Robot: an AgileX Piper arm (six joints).
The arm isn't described. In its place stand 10 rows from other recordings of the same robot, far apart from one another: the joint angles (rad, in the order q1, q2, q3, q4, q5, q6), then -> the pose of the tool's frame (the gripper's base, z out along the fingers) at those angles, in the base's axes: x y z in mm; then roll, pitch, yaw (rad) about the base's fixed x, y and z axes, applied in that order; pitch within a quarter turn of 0, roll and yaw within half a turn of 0.
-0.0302, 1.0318, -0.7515, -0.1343, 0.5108, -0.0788 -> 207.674 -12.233 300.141 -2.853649 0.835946 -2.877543
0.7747, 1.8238, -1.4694, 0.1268, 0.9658, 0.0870 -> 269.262 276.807 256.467 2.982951 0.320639 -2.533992
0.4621, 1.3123, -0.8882, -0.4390, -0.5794, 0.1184 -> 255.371 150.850 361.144 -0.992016 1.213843 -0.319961
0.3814, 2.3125, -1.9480, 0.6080, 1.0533, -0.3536 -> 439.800 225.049 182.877 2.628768 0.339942 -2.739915
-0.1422, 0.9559, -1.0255, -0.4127, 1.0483, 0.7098 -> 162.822 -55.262 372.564 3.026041 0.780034 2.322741
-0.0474, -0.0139, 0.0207, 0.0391, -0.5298, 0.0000 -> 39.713 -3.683 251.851 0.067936 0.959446 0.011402
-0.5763, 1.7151, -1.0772, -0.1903, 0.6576, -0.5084 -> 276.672 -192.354 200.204 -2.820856 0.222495 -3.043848
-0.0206, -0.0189, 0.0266, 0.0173, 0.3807, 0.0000 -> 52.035 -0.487 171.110 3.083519 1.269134 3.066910
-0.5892, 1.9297, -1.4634, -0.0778, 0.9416, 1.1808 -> 328.576 -226.497 213.507 2.937628 0.160943 1.392979
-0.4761, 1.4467, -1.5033, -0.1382, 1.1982, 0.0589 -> 255.234 -144.752 387.368 -3.017652 0.520707 2.655991
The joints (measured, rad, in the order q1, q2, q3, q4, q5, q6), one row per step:
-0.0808 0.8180 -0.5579 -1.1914 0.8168 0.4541
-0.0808 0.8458 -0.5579 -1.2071 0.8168 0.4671
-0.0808 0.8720 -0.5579 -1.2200 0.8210 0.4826
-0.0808 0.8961 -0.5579 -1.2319 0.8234 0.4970
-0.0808 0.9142 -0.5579 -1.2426 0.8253 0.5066
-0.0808 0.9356 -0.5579 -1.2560 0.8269 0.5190
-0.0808 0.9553 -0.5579 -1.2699 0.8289 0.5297
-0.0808 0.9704 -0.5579 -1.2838 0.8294 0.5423
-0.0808 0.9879 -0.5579 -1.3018 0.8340 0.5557
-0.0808 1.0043 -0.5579 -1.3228 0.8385 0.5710
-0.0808 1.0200 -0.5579 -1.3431 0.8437 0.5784
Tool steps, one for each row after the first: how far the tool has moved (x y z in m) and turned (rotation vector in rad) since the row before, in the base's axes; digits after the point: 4 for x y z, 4 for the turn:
0.0050 -0.0008 -0.0031 -0.0058 0.0195 -0.0021
0.0043 -0.0009 -0.0032 -0.0025 0.0173 -0.0072
0.0040 -0.0007 -0.0030 -0.0022 0.0152 -0.0052
0.0030 -0.0006 -0.0022 -0.0041 0.0124 -0.0029
0.0036 -0.0007 -0.0026 -0.0049 0.0137 -0.0028
0.0032 -0.0007 -0.0024 -0.0066 0.0134 -0.0021
0.0026 -0.0005 -0.0017 -0.0056 0.0068 -0.0013
0.0028 -0.0008 -0.0019 -0.0100 0.0101 -0.0038
0.0026 -0.0008 -0.0015 -0.0120 0.0076 -0.0031
0.0025 -0.0008 -0.0015 -0.0156 0.0129 -0.0004

